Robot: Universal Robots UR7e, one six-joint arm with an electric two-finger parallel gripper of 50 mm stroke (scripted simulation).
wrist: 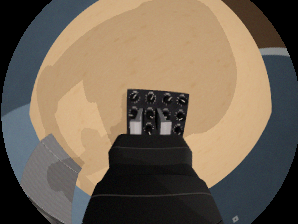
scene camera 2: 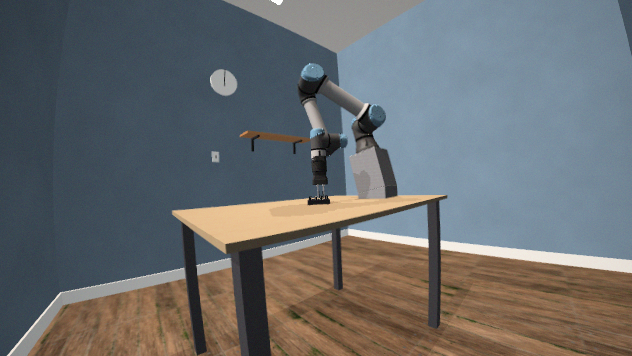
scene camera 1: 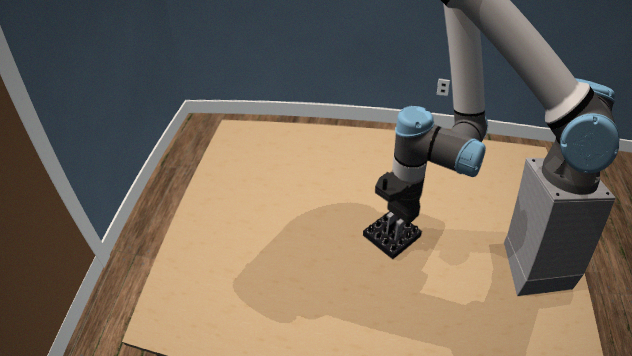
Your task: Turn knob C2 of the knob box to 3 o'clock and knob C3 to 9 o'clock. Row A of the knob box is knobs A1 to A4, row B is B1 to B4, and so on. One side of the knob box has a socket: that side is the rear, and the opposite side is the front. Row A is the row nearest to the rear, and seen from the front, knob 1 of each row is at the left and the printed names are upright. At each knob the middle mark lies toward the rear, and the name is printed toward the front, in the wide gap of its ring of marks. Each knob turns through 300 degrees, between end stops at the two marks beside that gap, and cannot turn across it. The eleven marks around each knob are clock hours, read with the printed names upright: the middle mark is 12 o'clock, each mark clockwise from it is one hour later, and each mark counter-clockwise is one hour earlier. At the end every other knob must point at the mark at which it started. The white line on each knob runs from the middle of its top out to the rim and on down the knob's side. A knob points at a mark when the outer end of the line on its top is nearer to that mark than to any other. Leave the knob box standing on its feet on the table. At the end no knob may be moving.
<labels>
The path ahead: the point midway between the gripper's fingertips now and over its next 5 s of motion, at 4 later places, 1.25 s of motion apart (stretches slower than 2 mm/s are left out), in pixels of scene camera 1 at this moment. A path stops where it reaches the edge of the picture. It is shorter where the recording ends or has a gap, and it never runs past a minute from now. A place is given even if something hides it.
My gripper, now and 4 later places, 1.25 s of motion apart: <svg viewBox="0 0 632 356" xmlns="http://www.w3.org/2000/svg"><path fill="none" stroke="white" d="M393 234L394 224L391 221L395 219L395 224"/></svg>
</labels>
